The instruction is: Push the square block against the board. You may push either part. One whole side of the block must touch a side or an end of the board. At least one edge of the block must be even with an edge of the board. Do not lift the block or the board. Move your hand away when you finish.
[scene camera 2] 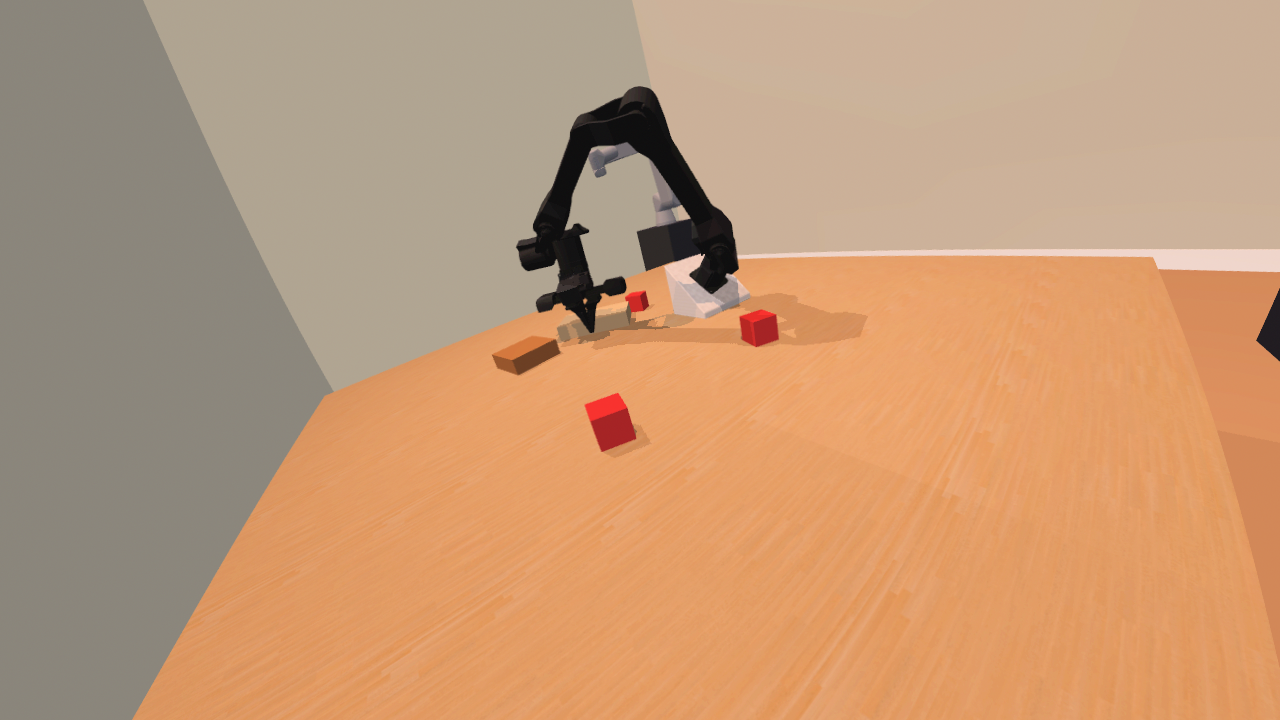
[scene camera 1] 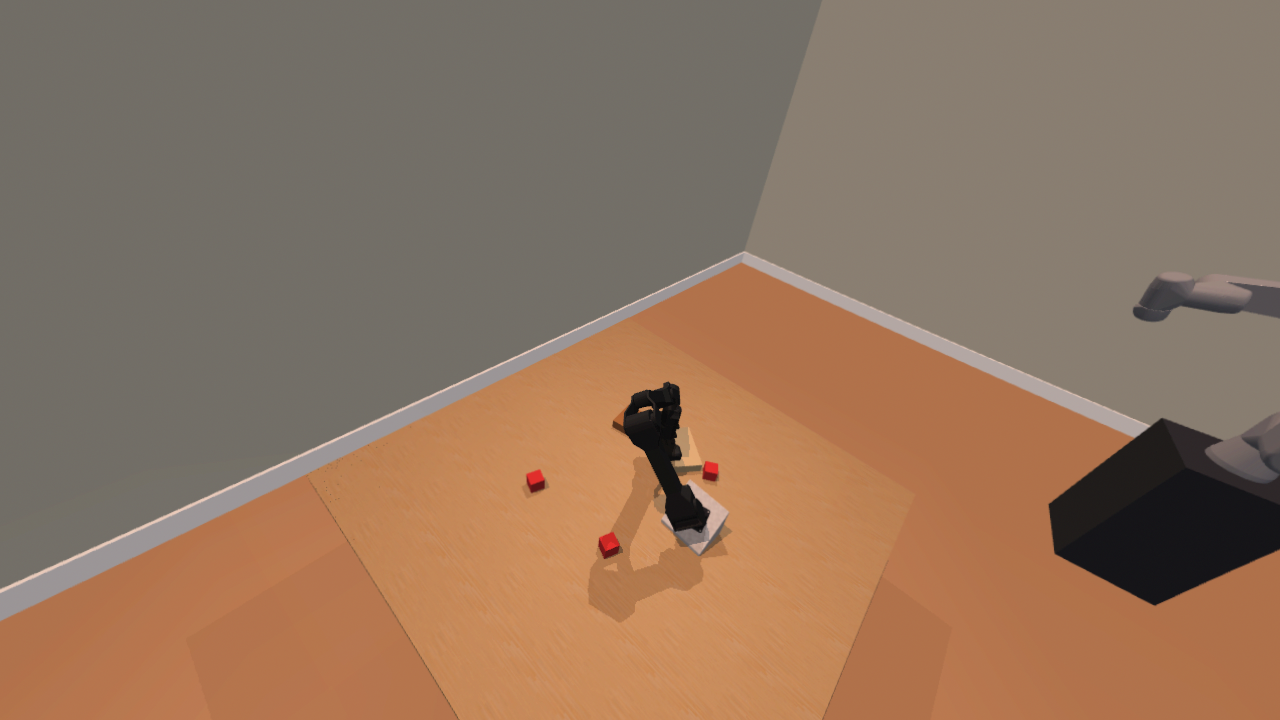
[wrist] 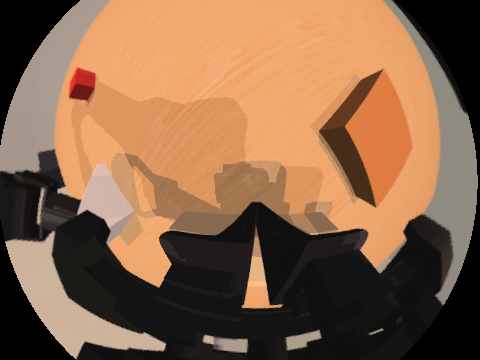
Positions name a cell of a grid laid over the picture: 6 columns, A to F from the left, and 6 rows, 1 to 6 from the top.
Scene:
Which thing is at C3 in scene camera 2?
My gripper.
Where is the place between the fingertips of my gripper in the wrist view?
D4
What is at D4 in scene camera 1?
A board.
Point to a board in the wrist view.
C4

